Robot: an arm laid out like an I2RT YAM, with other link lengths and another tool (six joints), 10 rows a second.
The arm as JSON. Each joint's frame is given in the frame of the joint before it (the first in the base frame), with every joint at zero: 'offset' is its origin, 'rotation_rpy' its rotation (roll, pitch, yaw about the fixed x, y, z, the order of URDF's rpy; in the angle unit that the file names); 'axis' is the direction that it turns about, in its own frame. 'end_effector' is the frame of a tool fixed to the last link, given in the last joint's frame.
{
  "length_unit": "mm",
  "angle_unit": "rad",
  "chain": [
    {
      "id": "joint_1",
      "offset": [
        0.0,
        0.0,
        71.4
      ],
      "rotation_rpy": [
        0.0,
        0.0,
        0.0
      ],
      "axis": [
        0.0,
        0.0,
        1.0
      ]
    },
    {
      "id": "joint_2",
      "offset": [
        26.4,
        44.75,
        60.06
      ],
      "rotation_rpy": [
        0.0,
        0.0,
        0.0
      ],
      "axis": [
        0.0,
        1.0,
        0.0
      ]
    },
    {
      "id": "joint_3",
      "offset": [
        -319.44,
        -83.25,
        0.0
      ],
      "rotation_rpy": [
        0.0,
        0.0,
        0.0
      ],
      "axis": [
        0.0,
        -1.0,
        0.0
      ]
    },
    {
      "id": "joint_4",
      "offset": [
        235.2,
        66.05,
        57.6
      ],
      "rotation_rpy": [
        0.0,
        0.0,
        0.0
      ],
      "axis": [
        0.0,
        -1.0,
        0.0
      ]
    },
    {
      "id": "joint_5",
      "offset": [
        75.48,
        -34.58,
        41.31
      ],
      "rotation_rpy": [
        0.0,
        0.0,
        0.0
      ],
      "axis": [
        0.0,
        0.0,
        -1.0
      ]
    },
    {
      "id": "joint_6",
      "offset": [
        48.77,
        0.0,
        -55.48
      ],
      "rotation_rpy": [
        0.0,
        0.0,
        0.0
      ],
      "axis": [
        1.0,
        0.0,
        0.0
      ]
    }
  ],
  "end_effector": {
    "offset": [
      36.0,
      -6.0,
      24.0
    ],
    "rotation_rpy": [
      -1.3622,
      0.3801,
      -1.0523
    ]
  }
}
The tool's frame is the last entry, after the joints.
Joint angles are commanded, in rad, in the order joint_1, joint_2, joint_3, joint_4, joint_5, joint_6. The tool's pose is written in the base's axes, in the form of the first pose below.
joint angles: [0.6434, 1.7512, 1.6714, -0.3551, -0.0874, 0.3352]
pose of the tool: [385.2 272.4 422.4 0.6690 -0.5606 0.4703 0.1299]
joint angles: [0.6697, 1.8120, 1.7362, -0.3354, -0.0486, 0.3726]
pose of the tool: [396.0 291.6 422.5 0.6795 -0.5460 0.4734 0.1266]
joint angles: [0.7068, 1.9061, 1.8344, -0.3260, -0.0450, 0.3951]
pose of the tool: [407.6 324.5 416.7 0.6834 -0.5440 0.4660 0.1411]
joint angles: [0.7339, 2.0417, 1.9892, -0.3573, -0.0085, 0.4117]
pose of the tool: [429.1 358.2 402.4 0.6799 -0.5428 0.4735 0.1377]
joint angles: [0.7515, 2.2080, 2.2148, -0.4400, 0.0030, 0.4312]
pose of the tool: [453.1 392.2 384.8 0.6720 -0.5428 0.4830 0.1430]
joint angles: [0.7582, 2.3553, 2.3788, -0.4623, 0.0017, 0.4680]
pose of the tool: [475.5 418.2 356.7 0.6716 -0.5319 0.4926 0.1528]
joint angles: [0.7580, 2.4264, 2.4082, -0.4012, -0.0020, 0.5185]
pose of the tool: [489.7 430.6 332.4 0.6808 -0.5099 0.4998 0.1635]
